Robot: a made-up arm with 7 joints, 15 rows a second.
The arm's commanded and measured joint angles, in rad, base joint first. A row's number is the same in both.
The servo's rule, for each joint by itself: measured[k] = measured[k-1] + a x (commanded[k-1-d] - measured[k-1]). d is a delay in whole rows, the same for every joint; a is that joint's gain. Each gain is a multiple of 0.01, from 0.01 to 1. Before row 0 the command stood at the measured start. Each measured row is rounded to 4 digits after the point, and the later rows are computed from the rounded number. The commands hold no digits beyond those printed.
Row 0, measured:
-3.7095, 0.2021, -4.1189, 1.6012, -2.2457, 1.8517, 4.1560
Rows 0 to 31, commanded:
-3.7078, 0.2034, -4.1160, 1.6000, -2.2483, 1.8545, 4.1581
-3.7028, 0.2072, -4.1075, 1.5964, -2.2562, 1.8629, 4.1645
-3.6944, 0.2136, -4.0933, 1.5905, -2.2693, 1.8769, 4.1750
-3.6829, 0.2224, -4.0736, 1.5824, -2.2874, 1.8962, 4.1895
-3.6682, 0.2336, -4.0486, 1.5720, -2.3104, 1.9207, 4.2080
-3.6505, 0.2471, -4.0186, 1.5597, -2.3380, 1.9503, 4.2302
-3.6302, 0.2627, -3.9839, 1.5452, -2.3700, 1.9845, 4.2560
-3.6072, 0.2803, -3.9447, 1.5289, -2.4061, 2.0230, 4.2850
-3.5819, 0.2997, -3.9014, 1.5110, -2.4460, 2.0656, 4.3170
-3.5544, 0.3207, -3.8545, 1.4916, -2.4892, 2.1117, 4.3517
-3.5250, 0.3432, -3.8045, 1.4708, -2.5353, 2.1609, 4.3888
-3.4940, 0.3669, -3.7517, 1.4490, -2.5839, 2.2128, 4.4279
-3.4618, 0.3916, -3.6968, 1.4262, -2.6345, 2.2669, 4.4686
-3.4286, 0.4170, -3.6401, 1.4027, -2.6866, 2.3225, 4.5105
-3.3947, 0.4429, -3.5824, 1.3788, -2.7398, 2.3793, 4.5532
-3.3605, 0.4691, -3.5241, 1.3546, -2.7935, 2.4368, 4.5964
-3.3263, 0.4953, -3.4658, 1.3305, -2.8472, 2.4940, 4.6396
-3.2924, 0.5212, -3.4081, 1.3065, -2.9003, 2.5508, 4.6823
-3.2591, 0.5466, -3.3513, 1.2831, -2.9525, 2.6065, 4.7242
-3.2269, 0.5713, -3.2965, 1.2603, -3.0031, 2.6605, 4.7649
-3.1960, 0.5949, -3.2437, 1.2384, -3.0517, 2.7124, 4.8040
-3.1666, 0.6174, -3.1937, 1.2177, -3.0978, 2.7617, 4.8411
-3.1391, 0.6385, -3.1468, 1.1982, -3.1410, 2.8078, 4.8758
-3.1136, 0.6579, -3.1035, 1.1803, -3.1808, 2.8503, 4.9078
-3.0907, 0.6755, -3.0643, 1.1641, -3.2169, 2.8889, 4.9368
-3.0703, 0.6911, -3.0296, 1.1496, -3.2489, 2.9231, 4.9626
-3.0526, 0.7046, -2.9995, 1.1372, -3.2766, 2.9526, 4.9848
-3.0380, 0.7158, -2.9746, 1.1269, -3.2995, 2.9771, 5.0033
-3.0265, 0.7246, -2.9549, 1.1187, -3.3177, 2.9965, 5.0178
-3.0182, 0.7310, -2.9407, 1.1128, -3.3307, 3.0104, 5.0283
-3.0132, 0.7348, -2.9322, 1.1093, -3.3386, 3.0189, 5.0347
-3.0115, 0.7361, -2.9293, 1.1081, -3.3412, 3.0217, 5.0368
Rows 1 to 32, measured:
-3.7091, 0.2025, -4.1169, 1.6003, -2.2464, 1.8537, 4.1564
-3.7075, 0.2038, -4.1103, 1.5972, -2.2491, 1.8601, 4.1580
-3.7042, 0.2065, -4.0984, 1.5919, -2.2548, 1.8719, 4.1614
-3.6989, 0.2110, -4.0810, 1.5844, -2.2639, 1.8889, 4.1670
-3.6912, 0.2173, -4.0583, 1.5746, -2.2769, 1.9112, 4.1752
-3.6810, 0.2256, -4.0305, 1.5628, -2.2940, 1.9386, 4.1862
-3.6683, 0.2360, -3.9979, 1.5489, -2.3153, 1.9707, 4.2002
-3.6530, 0.2484, -3.9607, 1.5331, -2.3407, 2.0073, 4.2172
-3.6352, 0.2628, -3.9192, 1.5156, -2.3702, 2.0481, 4.2372
-3.6150, 0.2790, -3.8739, 1.4966, -2.4035, 2.0926, 4.2601
-3.5925, 0.2970, -3.8253, 1.4762, -2.4404, 2.1404, 4.2858
-3.5679, 0.3166, -3.7738, 1.4547, -2.4806, 2.1911, 4.3142
-3.5414, 0.3376, -3.7199, 1.4322, -2.5237, 2.2442, 4.3451
-3.5132, 0.3598, -3.6640, 1.4089, -2.5693, 2.2990, 4.3782
-3.4836, 0.3831, -3.6069, 1.3851, -2.6170, 2.3552, 4.4132
-3.4528, 0.4072, -3.5489, 1.3610, -2.6664, 2.4123, 4.4498
-3.4212, 0.4319, -3.4907, 1.3369, -2.7170, 2.4695, 4.4878
-3.3890, 0.4569, -3.4329, 1.3129, -2.7683, 2.5264, 4.5267
-3.3565, 0.4820, -3.3758, 1.2894, -2.8199, 2.5825, 4.5662
-3.3241, 0.5070, -3.3203, 1.2664, -2.8712, 2.6371, 4.6059
-3.2921, 0.5316, -3.2667, 1.2443, -2.9217, 2.6898, 4.6455
-3.2607, 0.5556, -3.2156, 1.2233, -2.9710, 2.7401, 4.6846
-3.2303, 0.5788, -3.1674, 1.2035, -3.0186, 2.7875, 4.7228
-3.2011, 0.6009, -3.1227, 1.1852, -3.0640, 2.8315, 4.7598
-3.1735, 0.6218, -3.0818, 1.1685, -3.1068, 2.8717, 4.7952
-3.1477, 0.6412, -3.0453, 1.1536, -3.1466, 2.9077, 4.8287
-3.1239, 0.6590, -3.0132, 1.1406, -3.1830, 2.9391, 4.8599
-3.1024, 0.6749, -2.9862, 1.1298, -3.2156, 2.9657, 4.8886
-3.0834, 0.6888, -2.9643, 1.1210, -3.2442, 2.9873, 4.9144
-3.0671, 0.7006, -2.9478, 1.1145, -3.2684, 3.0035, 4.9372
-3.0536, 0.7102, -2.9369, 1.1104, -3.2881, 3.0143, 4.9567
-3.0431, 0.7175, -2.9316, 1.1086, -3.3030, 3.0195, 4.9727
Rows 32 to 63, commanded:
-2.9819, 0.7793, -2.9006, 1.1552, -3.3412, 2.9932, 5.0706
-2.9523, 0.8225, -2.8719, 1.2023, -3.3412, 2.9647, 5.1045
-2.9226, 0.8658, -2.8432, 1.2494, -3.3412, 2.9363, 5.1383
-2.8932, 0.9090, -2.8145, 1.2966, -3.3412, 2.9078, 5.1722
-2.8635, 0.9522, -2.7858, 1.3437, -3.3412, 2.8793, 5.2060
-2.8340, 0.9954, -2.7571, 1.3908, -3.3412, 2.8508, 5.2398
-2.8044, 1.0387, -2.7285, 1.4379, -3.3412, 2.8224, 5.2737
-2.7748, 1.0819, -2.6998, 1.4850, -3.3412, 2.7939, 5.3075
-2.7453, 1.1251, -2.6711, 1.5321, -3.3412, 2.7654, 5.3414
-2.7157, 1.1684, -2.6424, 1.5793, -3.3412, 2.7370, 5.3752
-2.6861, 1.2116, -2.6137, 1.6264, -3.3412, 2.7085, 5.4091
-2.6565, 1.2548, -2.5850, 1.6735, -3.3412, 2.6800, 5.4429
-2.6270, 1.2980, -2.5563, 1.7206, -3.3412, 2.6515, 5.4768
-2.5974, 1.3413, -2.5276, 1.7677, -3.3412, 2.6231, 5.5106
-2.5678, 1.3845, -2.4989, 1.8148, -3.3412, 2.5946, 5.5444
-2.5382, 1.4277, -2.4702, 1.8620, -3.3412, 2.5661, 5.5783
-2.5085, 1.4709, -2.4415, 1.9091, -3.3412, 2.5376, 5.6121
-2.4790, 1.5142, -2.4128, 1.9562, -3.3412, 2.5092, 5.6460
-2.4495, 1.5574, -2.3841, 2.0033, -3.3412, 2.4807, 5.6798
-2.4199, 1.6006, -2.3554, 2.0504, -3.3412, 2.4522, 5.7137
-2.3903, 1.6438, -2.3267, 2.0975, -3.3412, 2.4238, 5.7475
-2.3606, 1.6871, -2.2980, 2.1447, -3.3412, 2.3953, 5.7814
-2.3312, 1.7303, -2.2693, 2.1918, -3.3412, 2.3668, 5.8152
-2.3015, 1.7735, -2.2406, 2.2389, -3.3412, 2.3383, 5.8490
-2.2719, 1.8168, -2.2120, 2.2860, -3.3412, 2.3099, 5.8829
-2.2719, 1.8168, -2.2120, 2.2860, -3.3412, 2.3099, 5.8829
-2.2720, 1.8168, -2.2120, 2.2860, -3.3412, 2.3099, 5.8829
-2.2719, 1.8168, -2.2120, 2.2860, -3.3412, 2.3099, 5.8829
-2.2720, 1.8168, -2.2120, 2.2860, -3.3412, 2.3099, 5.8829
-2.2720, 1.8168, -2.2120, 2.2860, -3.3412, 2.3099, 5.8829
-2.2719, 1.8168, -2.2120, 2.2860, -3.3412, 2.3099, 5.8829
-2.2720, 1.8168, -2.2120, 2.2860, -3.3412, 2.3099, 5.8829
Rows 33 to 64, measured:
-3.0278, 0.7348, -2.9099, 1.1454, -3.3137, 3.0011, 4.9923
-3.0089, 0.7594, -2.8833, 1.1904, -3.3214, 2.9756, 5.0147
-2.9873, 0.7892, -2.8552, 1.2370, -3.3269, 2.9481, 5.0394
-2.9638, 0.8227, -2.8267, 1.2841, -3.3309, 2.9199, 5.0660
-2.9387, 0.8590, -2.7981, 1.3312, -3.3338, 2.8915, 5.0940
-2.9125, 0.8972, -2.7694, 1.3783, -3.3359, 2.8630, 5.1232
-2.8855, 0.9368, -2.7408, 1.4254, -3.3374, 2.8346, 5.1533
-2.8578, 0.9774, -2.7121, 1.4725, -3.3385, 2.8061, 5.1841
-2.8297, 1.0188, -2.6834, 1.5196, -3.3393, 2.7776, 5.2156
-2.8012, 1.0607, -2.6547, 1.5668, -3.3398, 2.7492, 5.2475
-2.7724, 1.1030, -2.6260, 1.6139, -3.3402, 2.7207, 5.2798
-2.7434, 1.1455, -2.5973, 1.6610, -3.3405, 2.6922, 5.3124
-2.7143, 1.1882, -2.5686, 1.7081, -3.3407, 2.6637, 5.3453
-2.6851, 1.2311, -2.5399, 1.7552, -3.3408, 2.6353, 5.3784
-2.6558, 1.2741, -2.5112, 1.8023, -3.3409, 2.6068, 5.4116
-2.6264, 1.3171, -2.4825, 1.8495, -3.3410, 2.5783, 5.4449
-2.5969, 1.3602, -2.4538, 1.8966, -3.3411, 2.5498, 5.4783
-2.5674, 1.4033, -2.4251, 1.9437, -3.3411, 2.5214, 5.5118
-2.5379, 1.4464, -2.3964, 1.9908, -3.3411, 2.4929, 5.5454
-2.5084, 1.4896, -2.3677, 2.0379, -3.3411, 2.4644, 5.5791
-2.4789, 1.5328, -2.3390, 2.0850, -3.3411, 2.4360, 5.6128
-2.4493, 1.5760, -2.3103, 2.1322, -3.3411, 2.4075, 5.6465
-2.4198, 1.6192, -2.2816, 2.1793, -3.3411, 2.3790, 5.6802
-2.3902, 1.6624, -2.2529, 2.2264, -3.3411, 2.3505, 5.7140
-2.3606, 1.7056, -2.2243, 2.2735, -3.3411, 2.3221, 5.7478
-2.3384, 1.7367, -2.2157, 2.2834, -3.3411, 2.3136, 5.7748
-2.3218, 1.7591, -2.2131, 2.2855, -3.3411, 2.3110, 5.7964
-2.3093, 1.7753, -2.2123, 2.2859, -3.3411, 2.3102, 5.8137
-2.3000, 1.7869, -2.2121, 2.2860, -3.3411, 2.3100, 5.8275
-2.2930, 1.7953, -2.2120, 2.2860, -3.3411, 2.3099, 5.8386
-2.2877, 1.8013, -2.2120, 2.2860, -3.3411, 2.3099, 5.8475
-2.2838, 1.8056, -2.2120, 2.2860, -3.3411, 2.3099, 5.8546

